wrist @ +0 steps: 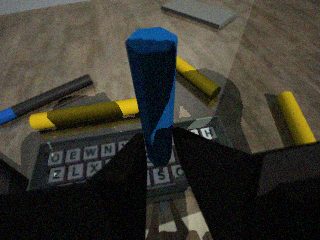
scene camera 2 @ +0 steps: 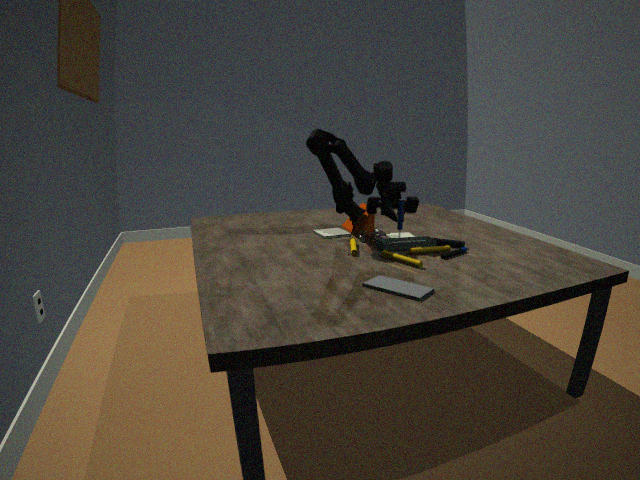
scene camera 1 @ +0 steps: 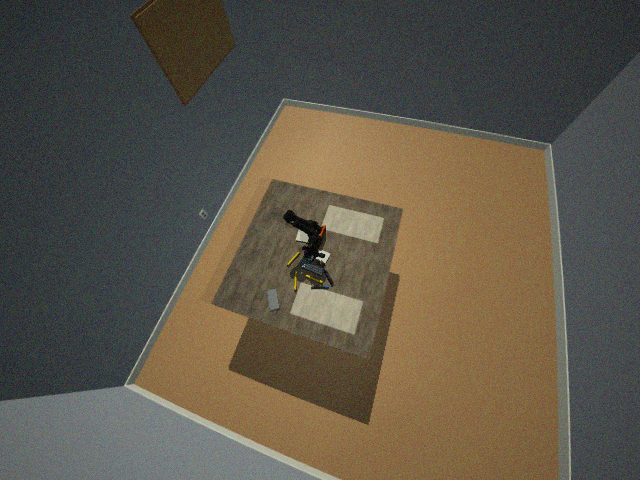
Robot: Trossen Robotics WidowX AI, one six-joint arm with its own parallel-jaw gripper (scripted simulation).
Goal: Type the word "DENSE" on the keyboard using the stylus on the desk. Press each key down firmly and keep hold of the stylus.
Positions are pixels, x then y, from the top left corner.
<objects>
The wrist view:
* gripper: 158,136
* blue stylus: 152,52
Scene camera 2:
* gripper: 400,221
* grey slab: 417,292
</objects>
